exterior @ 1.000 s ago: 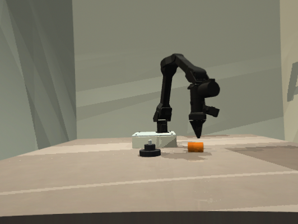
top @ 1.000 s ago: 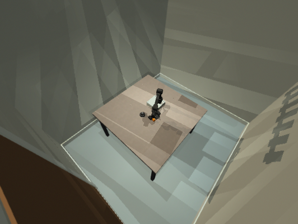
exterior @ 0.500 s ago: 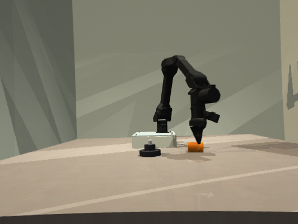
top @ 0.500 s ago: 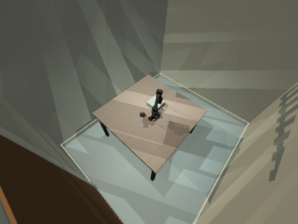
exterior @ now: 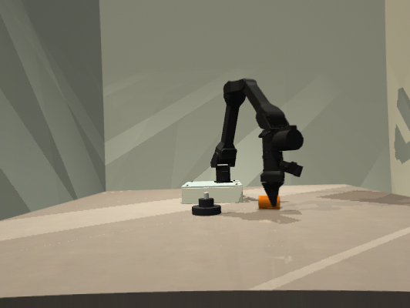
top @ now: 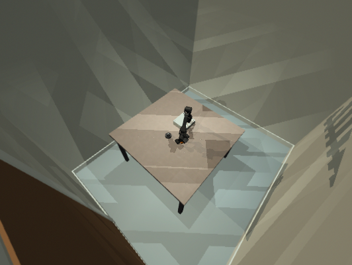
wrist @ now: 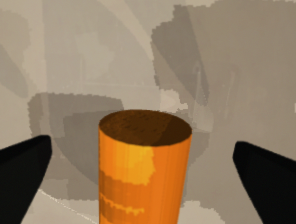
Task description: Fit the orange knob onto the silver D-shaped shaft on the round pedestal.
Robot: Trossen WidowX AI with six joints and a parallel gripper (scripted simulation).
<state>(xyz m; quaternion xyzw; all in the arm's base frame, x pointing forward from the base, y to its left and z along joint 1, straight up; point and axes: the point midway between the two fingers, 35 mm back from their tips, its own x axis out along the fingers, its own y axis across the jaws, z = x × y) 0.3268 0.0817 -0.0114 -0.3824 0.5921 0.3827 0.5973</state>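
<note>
Right now my gripper tip is right at the orange knob. From my gripper tip the other things lie so: round pedestal: 20 cm to the right, 2 cm above.
</note>
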